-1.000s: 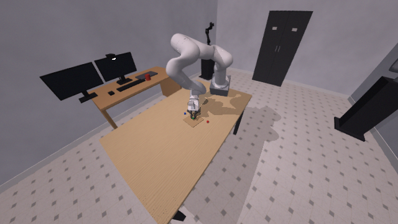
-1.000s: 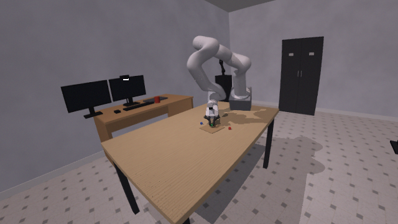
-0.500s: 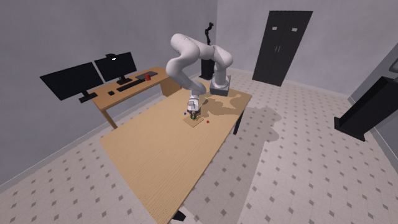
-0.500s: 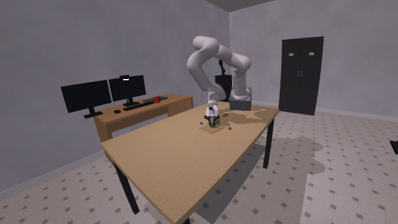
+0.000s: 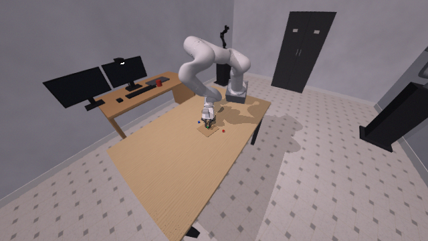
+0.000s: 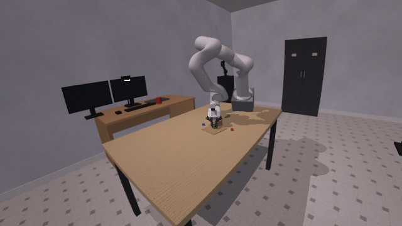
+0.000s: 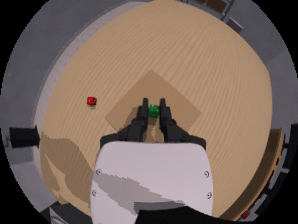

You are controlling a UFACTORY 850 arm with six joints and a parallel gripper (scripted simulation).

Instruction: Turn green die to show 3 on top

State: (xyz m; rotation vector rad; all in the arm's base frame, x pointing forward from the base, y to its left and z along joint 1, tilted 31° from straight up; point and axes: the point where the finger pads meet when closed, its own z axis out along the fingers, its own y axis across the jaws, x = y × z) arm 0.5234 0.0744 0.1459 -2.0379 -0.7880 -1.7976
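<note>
The tan mat lies 40 mm below my hand. Also, from my hand: green die: 20 mm below; then red die: 70 mm behind, 120 mm to the left, 30 mm below; then blue die: 10 mm ahead, 120 mm to the right, 30 mm below.
</note>
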